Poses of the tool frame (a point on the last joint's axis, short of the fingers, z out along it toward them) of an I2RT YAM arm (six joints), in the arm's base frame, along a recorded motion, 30 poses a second.
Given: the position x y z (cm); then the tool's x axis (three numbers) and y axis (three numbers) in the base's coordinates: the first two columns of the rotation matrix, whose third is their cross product.
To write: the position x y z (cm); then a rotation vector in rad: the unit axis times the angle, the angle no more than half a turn. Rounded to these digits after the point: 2 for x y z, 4 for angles.
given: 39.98, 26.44, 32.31, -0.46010, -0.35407, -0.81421, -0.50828, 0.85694, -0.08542
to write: 39.98, 26.44, 32.31, -0.6260, 2.0989, 0.2099
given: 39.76, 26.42, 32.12, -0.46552, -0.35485, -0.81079, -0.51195, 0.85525, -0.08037
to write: 39.76, 26.42, 32.12, -0.6292, 2.1055, 0.2158
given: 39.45, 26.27, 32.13, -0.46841, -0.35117, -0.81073, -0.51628, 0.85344, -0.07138
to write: 39.45, 26.27, 32.13, -0.6299, 2.1079, 0.2278
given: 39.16, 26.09, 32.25, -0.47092, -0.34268, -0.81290, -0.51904, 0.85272, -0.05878
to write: 39.16, 26.09, 32.25, -0.6258, 2.1084, 0.2436
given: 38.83, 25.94, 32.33, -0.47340, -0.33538, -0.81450, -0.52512, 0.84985, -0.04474
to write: 38.83, 25.94, 32.33, -0.6255, 2.1091, 0.2630
